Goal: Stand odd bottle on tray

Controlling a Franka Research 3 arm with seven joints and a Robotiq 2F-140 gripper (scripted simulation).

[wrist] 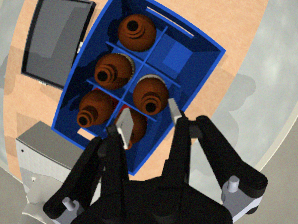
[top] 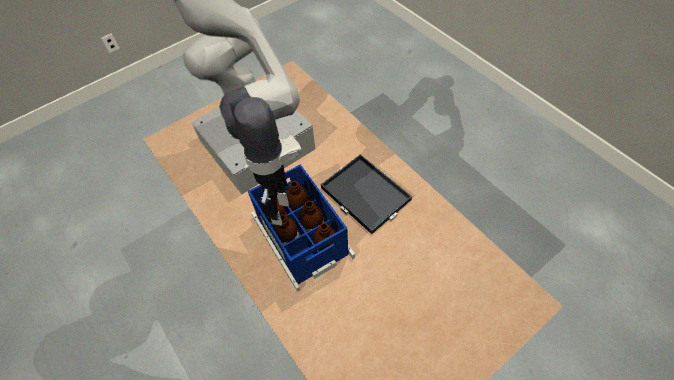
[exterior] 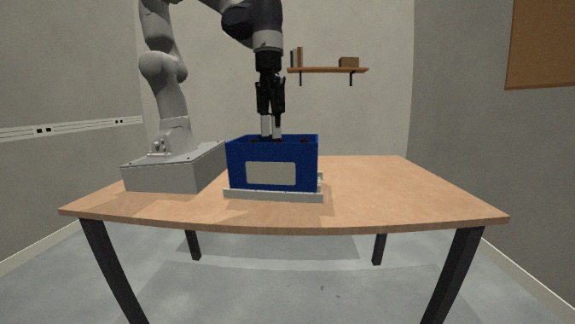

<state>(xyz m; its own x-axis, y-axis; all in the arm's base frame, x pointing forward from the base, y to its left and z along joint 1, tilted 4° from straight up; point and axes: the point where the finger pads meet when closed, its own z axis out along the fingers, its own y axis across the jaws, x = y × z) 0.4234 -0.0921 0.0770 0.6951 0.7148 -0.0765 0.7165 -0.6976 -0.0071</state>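
Right now the blue crate is 13 cm below my hand and 5 cm to the left of it. Also, from my hand: bottle: 13 cm below, 8 cm behind; then dark grey tray: 31 cm to the left, 20 cm below, 2 cm behind.
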